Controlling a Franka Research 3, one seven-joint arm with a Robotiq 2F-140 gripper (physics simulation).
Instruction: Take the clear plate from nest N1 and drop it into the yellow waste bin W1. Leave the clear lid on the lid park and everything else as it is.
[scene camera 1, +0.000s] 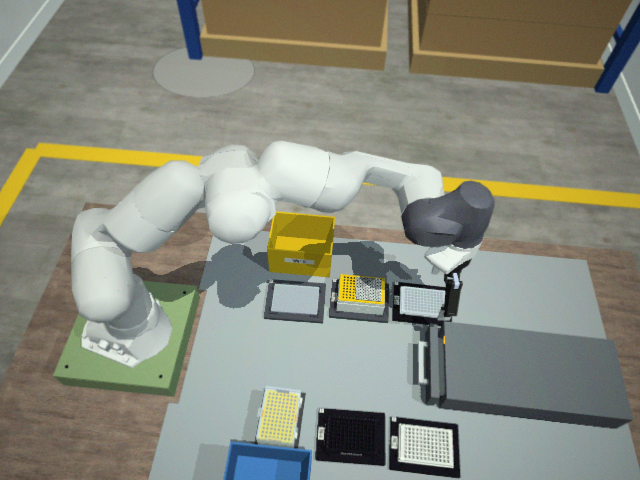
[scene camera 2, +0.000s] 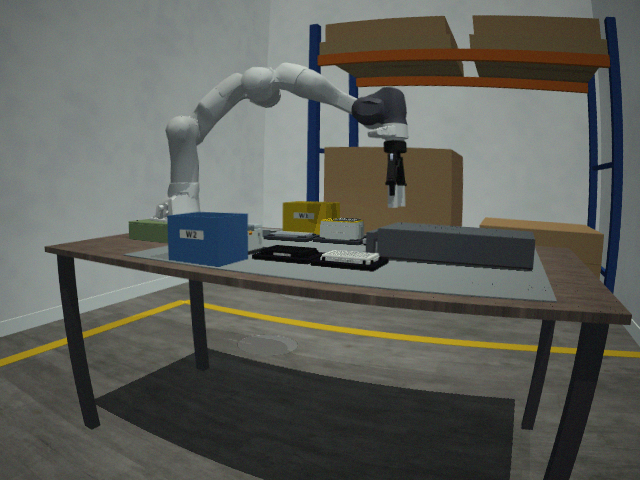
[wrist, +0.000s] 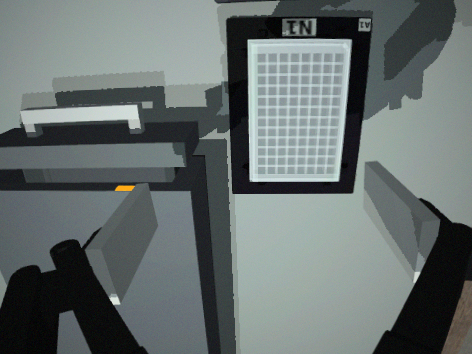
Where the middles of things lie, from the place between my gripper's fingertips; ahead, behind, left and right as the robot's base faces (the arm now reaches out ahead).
My hand is 20 mm past the clear plate (scene camera 1: 422, 302), 30 mm to the right of it and 110 mm above it. Also, from my hand: long grey device (scene camera 1: 536, 375): 220 mm ahead, 140 mm to the right, 90 mm below; yellow-topped tip box (scene camera 1: 359, 294): 200 mm behind, 10 mm to the left, 80 mm below; clear lid (scene camera 1: 295, 299): 380 mm behind, 20 mm to the right, 110 mm below.
